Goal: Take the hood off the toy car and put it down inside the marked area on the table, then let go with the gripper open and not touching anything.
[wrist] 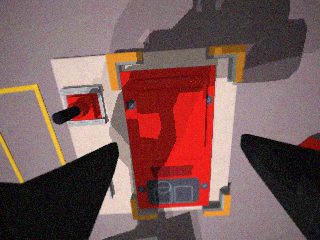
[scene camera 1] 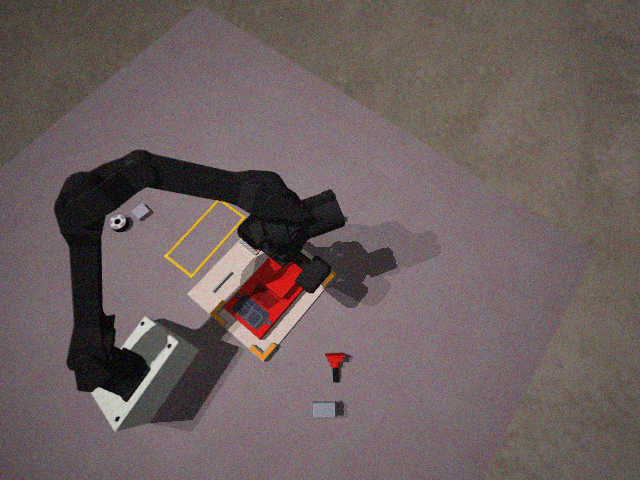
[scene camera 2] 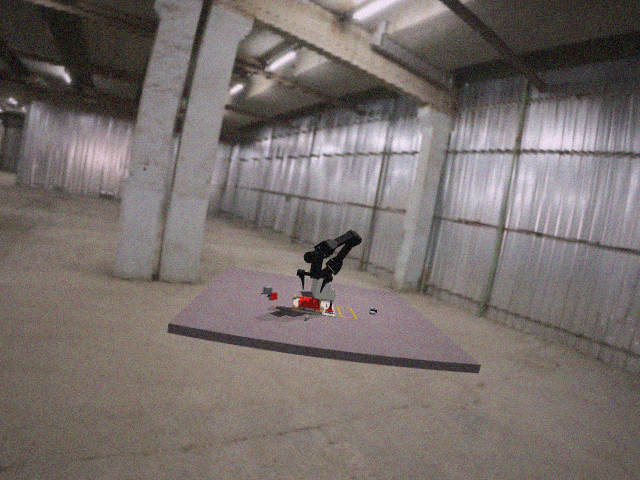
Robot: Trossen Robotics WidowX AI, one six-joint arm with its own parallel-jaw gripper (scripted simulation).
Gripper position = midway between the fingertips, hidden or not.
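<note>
My gripper (scene camera 1: 285, 263) open, holding nothing. Hood (scene camera 1: 280, 281) there too. From the wrist: gripper (wrist: 178, 144), hood (wrist: 171, 113).
</note>
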